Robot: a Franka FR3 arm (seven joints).
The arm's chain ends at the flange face. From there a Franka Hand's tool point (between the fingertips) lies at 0.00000 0.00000 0.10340 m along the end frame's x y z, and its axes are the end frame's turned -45 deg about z.
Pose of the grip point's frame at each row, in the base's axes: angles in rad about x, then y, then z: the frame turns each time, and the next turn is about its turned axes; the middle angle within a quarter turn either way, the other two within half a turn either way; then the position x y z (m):
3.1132 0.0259 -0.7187 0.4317 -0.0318 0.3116
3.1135 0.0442 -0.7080 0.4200 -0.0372 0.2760
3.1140 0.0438 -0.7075 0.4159 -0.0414 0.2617
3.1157 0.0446 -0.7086 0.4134 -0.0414 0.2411
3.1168 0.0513 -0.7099 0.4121 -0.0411 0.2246
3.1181 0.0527 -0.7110 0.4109 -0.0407 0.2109
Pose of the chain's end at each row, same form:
3.1132 0.0259 0.0667 0.4290 -0.0289 0.4149
3.1135 0.0442 0.0774 0.4154 -0.0343 0.3793
3.1140 0.0438 0.0779 0.4114 -0.0386 0.3650
3.1157 0.0446 0.0768 0.4088 -0.0387 0.3444
3.1168 0.0513 0.0755 0.4068 -0.0385 0.3278
3.1181 0.0527 0.0744 0.4055 -0.0383 0.3141

